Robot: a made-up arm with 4 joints. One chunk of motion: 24 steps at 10 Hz.
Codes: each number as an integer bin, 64 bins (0 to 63) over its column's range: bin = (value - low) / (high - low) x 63, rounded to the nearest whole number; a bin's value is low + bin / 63 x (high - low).
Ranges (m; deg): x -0.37..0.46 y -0.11..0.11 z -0.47..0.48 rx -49..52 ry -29..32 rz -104..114
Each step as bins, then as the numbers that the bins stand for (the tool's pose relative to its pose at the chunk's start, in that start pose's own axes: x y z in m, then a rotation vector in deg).
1 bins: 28 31 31 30 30 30
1 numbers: -0.0011 -0.0017 -0.0025 -0.90 0.05 -0.19
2 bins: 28 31 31 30 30 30
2 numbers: -0.0011 -0.0017 -0.0025 -0.90 0.05 -0.19
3 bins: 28 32 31 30 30 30
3 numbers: -0.0011 0.0017 -0.0025 -0.90 0.05 -0.19
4 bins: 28 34 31 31 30 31
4 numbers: -0.0011 0.0087 -0.0025 0.70 0.05 3.27
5 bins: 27 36 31 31 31 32
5 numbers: -0.0143 0.0157 -0.0025 0.70 1.02 6.73
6 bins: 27 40 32 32 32 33
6 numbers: -0.0143 0.0297 0.0125 2.30 1.98 10.19
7 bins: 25 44 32 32 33 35
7 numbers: -0.0406 0.0437 0.0125 2.30 2.95 17.11
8 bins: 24 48 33 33 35 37
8 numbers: -0.0538 0.0576 0.0276 3.90 4.89 24.03
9 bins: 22 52 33 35 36 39
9 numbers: -0.0802 0.0716 0.0276 7.11 5.86 30.95
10 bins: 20 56 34 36 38 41
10 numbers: -0.1065 0.0856 0.0427 8.71 7.79 37.87
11 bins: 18 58 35 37 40 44
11 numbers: -0.1329 0.0925 0.0578 10.32 9.73 48.25
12 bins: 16 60 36 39 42 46
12 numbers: -0.1592 0.0995 0.0729 13.52 11.67 55.17
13 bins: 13 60 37 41 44 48
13 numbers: -0.1987 0.0995 0.0879 16.73 13.60 62.10
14 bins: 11 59 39 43 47 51
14 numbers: -0.2251 0.0960 0.1181 19.94 16.51 72.48
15 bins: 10 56 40 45 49 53
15 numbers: -0.2383 0.0856 0.1332 23.14 18.44 79.40
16 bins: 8 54 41 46 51 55
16 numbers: -0.2646 0.0786 0.1483 24.75 20.38 86.32
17 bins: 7 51 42 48 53 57
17 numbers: -0.2778 0.0681 0.1633 27.95 22.32 93.24
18 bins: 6 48 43 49 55 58
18 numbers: -0.2910 0.0576 0.1784 29.56 24.25 96.70
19 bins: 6 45 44 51 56 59
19 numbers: -0.2910 0.0471 0.1935 32.76 25.22 100.16
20 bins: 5 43 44 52 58 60
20 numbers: -0.3041 0.0402 0.1935 34.37 27.16 103.62
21 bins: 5 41 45 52 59 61
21 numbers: -0.3041 0.0332 0.2086 34.37 28.13 107.08
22 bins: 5 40 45 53 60 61
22 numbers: -0.3041 0.0297 0.2086 35.97 29.10 107.08
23 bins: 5 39 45 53 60 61
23 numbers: -0.3041 0.0262 0.2086 35.97 29.10 107.08
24 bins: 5 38 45 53 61 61
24 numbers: -0.3041 0.0227 0.2086 35.97 30.06 107.08
